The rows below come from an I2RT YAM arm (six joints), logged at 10 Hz.
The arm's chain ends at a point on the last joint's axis. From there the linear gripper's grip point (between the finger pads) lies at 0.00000 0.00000 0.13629 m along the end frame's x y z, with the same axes.
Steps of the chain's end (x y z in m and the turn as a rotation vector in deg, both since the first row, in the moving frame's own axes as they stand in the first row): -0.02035, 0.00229, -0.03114, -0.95, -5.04, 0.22; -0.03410, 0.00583, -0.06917, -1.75, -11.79, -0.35; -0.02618, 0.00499, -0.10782, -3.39, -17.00, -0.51; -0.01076, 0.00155, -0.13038, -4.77, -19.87, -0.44; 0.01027, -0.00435, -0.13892, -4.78, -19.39, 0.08; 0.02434, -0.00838, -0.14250, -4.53, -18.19, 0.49; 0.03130, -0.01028, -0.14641, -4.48, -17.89, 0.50; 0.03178, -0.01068, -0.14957, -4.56, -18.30, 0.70; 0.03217, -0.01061, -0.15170, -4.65, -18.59, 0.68
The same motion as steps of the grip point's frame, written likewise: -0.03233, 0.00452, -0.03169, -0.95, -5.04, 0.22; -0.06193, 0.01005, -0.07211, -1.75, -11.79, -0.35; -0.06597, 0.01311, -0.11401, -3.39, -17.00, -0.51; -0.05699, 0.01284, -0.13896, -4.77, -19.87, -0.44; -0.03493, 0.00676, -0.14712, -4.78, -19.39, 0.08; -0.01821, 0.00202, -0.14973, -4.53, -18.19, 0.49; -0.01057, 0.00001, -0.15341, -4.48, -17.89, 0.50; -0.01103, -0.00029, -0.15689, -4.56, -18.30, 0.70; -0.01129, -0.00001, -0.15925, -4.65, -18.59, 0.68
